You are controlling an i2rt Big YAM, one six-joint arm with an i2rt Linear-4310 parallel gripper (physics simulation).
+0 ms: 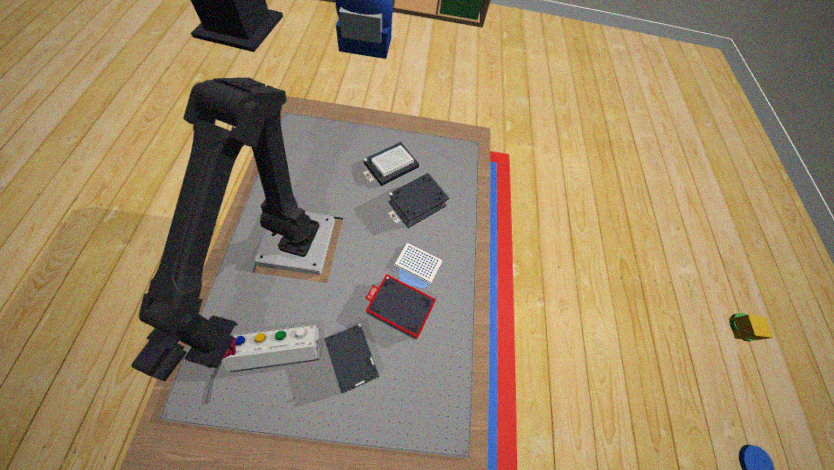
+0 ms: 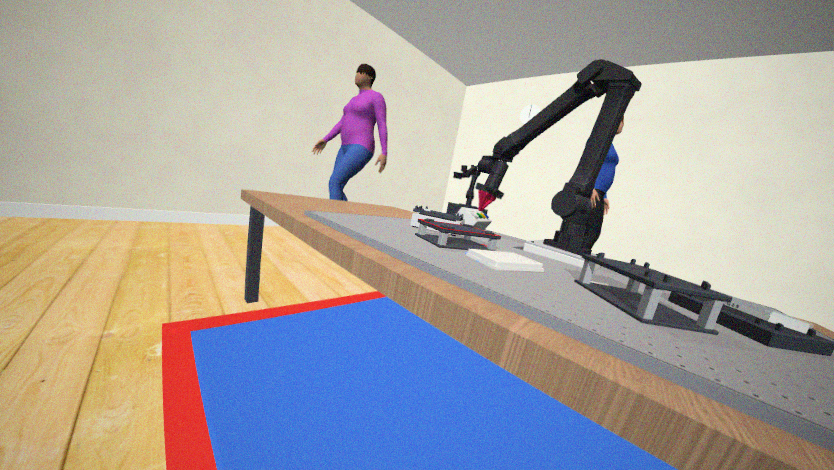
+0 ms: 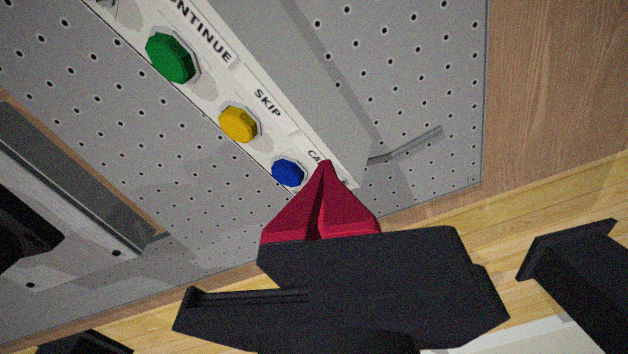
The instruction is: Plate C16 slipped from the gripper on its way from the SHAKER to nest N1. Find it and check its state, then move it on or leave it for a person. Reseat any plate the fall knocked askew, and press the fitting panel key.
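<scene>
A white well plate lies flat on the grey mat; its label is unreadable. A blue wet-looking patch lies beside it, towards the red-rimmed stand. Another white plate sits in a black holder. The white key panel has blue, yellow, green and white keys. My gripper is shut and empty; its red tips are at the CALL end, close to the blue key and partly covering the label. Contact is unclear.
A raised black stand is between the holder and the loose plate. A dark slab is beside the panel. A person in purple stands beyond the table; another in blue is partly hidden behind my arm.
</scene>
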